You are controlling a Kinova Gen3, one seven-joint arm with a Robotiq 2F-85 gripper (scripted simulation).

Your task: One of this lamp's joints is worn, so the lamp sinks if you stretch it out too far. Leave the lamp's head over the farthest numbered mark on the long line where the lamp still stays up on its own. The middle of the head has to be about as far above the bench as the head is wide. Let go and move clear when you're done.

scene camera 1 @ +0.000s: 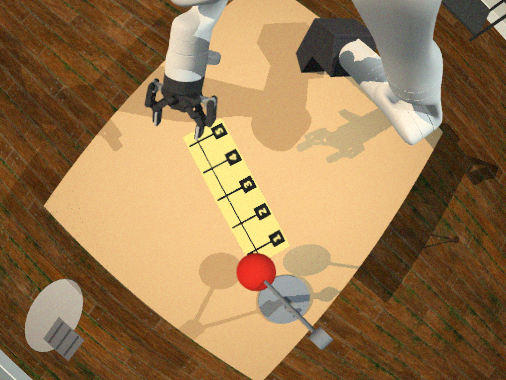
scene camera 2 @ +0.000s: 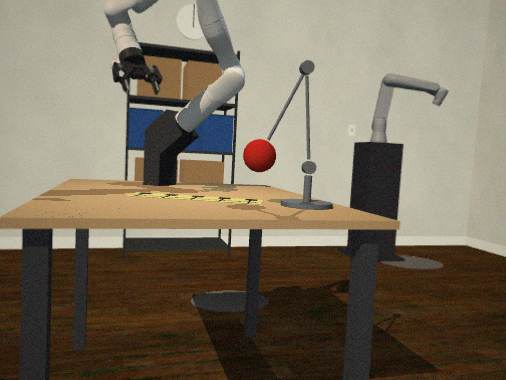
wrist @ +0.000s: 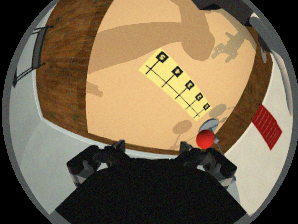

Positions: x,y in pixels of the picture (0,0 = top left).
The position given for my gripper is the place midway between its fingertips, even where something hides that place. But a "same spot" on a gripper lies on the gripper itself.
my gripper: scene camera 1; scene camera 2; wrist 152,147
same spot on my gripper: (scene camera 1: 197,115) = (scene camera 2: 152,75)
